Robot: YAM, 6 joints.
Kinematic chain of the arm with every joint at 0, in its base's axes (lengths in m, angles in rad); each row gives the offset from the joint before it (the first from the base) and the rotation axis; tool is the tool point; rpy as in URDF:
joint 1: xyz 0 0 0.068 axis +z
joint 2: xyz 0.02 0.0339 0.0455 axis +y
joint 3: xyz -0.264 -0.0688 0 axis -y
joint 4: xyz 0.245 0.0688 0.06 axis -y
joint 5: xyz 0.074 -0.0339 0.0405 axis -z
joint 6: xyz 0.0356 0 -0.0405 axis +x
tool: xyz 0 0 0 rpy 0 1.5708 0
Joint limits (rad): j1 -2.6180..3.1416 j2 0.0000..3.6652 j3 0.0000..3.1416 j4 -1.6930..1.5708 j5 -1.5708..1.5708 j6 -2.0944..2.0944
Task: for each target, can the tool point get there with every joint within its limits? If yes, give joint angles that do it. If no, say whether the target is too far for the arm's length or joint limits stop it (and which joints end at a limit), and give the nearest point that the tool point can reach.
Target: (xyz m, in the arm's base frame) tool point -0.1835 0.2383 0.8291
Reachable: no: too far | nearest point -0.1517 0.1970 0.6961 | short by 0.143 m
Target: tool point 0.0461 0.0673 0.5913
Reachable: yes | joints 1.2692 0.9246 1.7102 -0.2487 0.7395 0.2440
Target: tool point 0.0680 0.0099 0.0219
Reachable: yes | joints -0.3804 2.6131 0.3695 -0.9497 -1.3176 1.1217
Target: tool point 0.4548 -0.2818 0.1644
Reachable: yes | joints -0.5245 2.3502 1.6591 0.4328 0.4717 0.4070
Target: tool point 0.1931 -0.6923 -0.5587
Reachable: no: too far | nearest point 0.1306 -0.4683 -0.2915 | short by 0.354 m
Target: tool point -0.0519 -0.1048 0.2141
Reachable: yes | joints -1.8891 0.3908 0.3523 -0.4602 0.4817 1.0304
